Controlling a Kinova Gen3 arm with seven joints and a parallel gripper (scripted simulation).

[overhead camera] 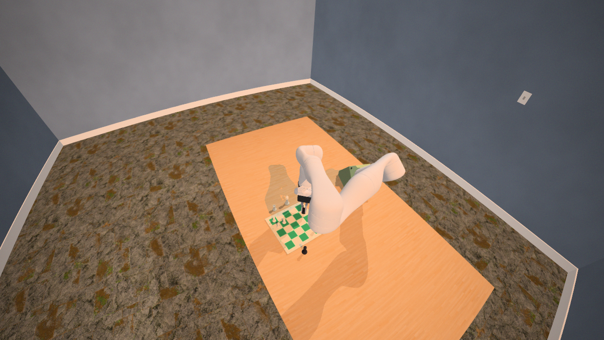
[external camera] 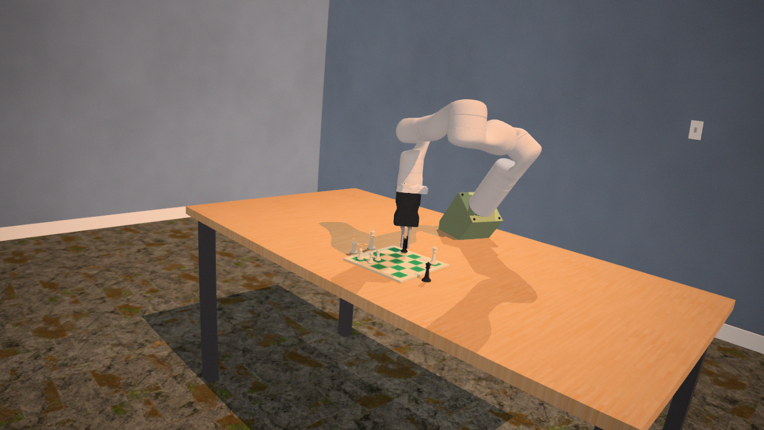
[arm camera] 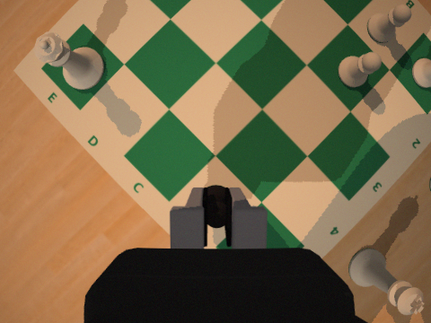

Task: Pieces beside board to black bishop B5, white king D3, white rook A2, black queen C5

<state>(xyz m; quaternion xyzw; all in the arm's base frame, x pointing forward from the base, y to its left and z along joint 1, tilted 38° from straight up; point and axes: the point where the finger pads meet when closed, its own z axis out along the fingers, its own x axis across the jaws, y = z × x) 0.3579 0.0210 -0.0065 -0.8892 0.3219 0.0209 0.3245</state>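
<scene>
The black bishop is 10 mm below my hand. The rest, counted from my hand: white king (90 mm to the right, 50 mm ahead, 10 mm below); chessboard (70 mm ahead, 50 mm to the left, 40 mm below); white rook (130 mm ahead, 80 mm to the right, 30 mm below).
</scene>
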